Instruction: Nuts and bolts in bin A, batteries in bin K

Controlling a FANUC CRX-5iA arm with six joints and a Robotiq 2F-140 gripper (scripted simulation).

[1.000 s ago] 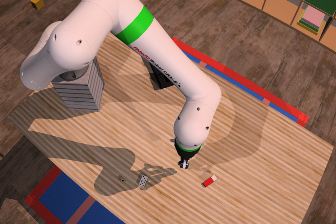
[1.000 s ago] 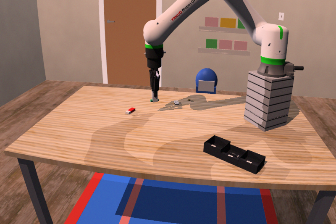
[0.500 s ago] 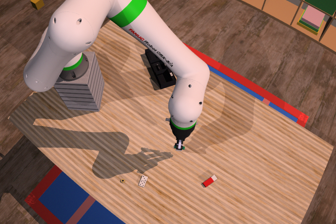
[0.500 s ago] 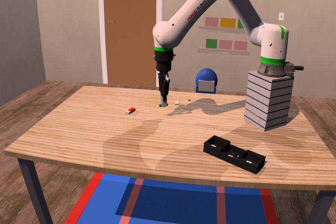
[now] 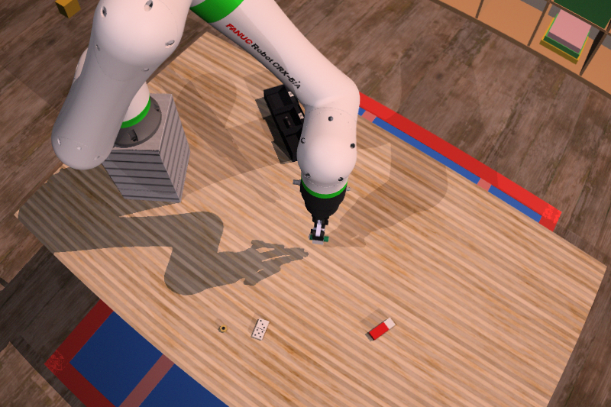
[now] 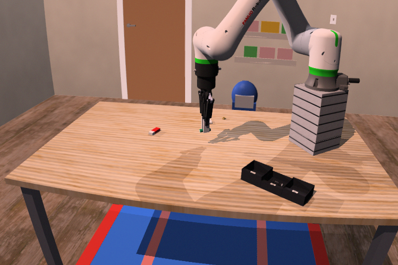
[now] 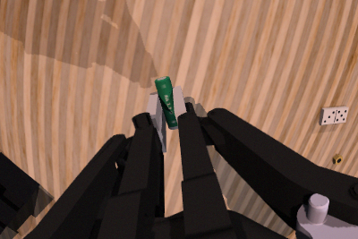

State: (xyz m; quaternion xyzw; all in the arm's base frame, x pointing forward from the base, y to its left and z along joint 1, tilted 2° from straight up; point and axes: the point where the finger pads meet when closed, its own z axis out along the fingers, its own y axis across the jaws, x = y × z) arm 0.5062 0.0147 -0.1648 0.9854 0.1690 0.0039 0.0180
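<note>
Right now the three joined black bins is 25 cm behind my hand, 32 cm to the left of it and 8 cm below it. Round my hand: green battery: 3 cm below; white domino: 3 cm behind, 26 cm to the right, 10 cm below; red-and-white block: 24 cm ahead, 12 cm to the right, 9 cm below.
</note>
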